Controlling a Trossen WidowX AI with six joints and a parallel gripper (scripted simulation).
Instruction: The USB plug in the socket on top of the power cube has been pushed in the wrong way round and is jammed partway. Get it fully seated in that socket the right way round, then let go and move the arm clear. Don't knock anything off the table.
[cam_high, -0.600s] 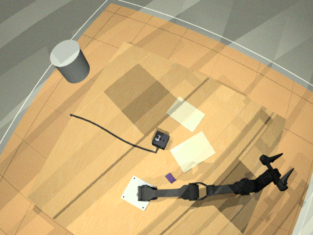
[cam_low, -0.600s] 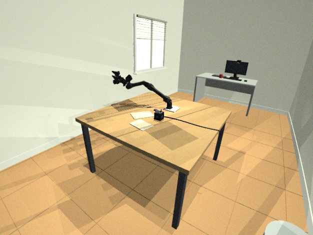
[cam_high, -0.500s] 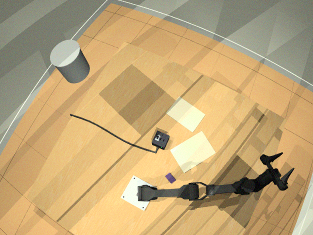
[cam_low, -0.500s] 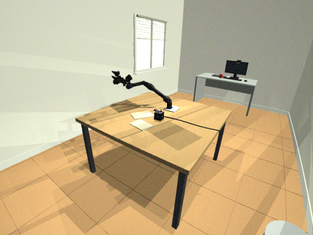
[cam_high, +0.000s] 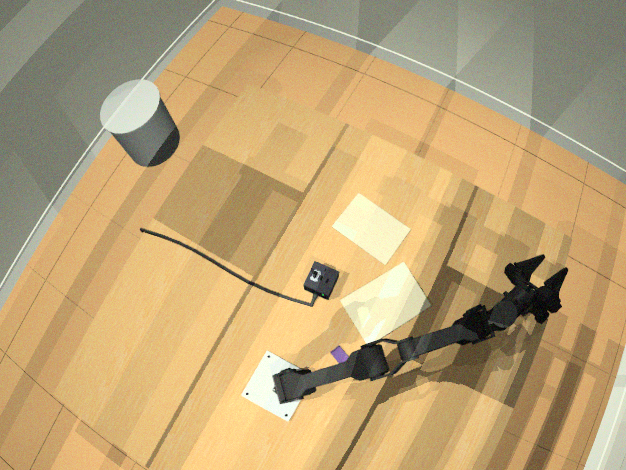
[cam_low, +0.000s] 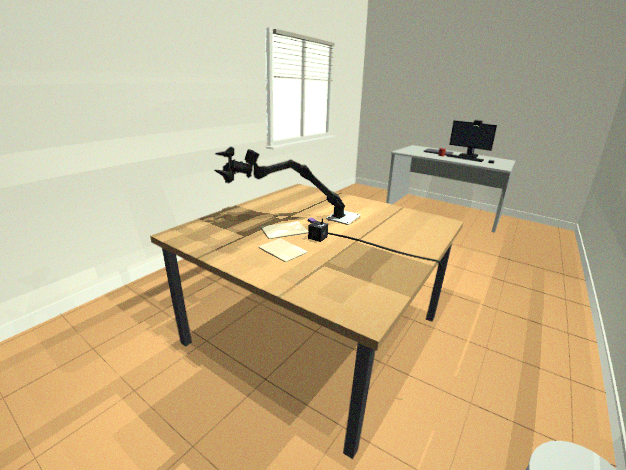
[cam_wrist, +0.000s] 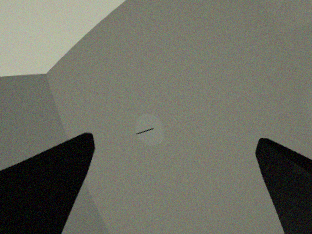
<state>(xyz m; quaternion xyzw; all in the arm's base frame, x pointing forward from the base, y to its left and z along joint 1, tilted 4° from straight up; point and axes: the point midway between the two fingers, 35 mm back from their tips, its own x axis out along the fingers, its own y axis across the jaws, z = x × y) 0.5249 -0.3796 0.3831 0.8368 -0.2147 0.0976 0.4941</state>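
Now: gripper tip 280 mm past the USB plug, 500 mm to the right of it and 280 mm above it. From my gripper tip the other things lie so: small purple block 420 mm behind, 320 mm to the left, 360 mm below.
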